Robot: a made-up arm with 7 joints.
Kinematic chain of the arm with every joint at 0, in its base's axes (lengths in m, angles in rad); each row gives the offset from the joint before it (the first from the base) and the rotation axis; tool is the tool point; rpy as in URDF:
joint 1: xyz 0 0.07 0.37 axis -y
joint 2: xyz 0 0.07 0.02 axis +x
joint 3: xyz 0 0 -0.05 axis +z
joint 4: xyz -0.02 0 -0.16 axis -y
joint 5: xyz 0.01 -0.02 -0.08 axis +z
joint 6: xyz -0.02 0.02 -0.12 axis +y
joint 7: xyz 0 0 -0.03 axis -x
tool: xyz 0.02 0 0 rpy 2.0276 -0.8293 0.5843
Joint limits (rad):
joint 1: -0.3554..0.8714
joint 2: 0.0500..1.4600
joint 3: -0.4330..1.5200
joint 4: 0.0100..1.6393
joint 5: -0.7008..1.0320
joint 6: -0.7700..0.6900
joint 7: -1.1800..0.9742
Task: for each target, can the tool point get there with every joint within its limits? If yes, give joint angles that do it. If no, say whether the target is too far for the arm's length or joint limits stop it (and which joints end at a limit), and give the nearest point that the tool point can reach.
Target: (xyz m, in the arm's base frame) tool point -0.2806 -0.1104 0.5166
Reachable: no: joint limits stop it (at a limit: joint 1, joint 2, joint 3, joint 4, joint 5) | nearest point -0.1298 0.3218 0.5097 | short by 0.458 m
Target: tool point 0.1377 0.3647 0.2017
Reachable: yes | joints -0.2228 0.6954 0.3911 1.3106 0.8909 -0.6084 -0.6847
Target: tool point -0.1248 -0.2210 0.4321
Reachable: no: joint limits stop it (at a limit: joint 1, joint 2, joint 3, joint 4, joint 5, joint 6) | nearest point 0.1008 0.0575 0.1772 | short by 0.440 m
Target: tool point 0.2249 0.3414 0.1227
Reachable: yes | joints 0.4166 0.4549 0.2904 0.5631 0.2001 -0.2891 -0.9501
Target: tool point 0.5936 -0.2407 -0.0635
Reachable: no: too far | nearest point 0.3221 0.0853 0.1347 | short by 0.468 m
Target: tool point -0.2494 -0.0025 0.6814
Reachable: no: joint limits stop it (at a limit: joint 1, joint 2, joint 4, joint 5) | nearest point -0.1214 0.3253 0.5279 | short by 0.384 m
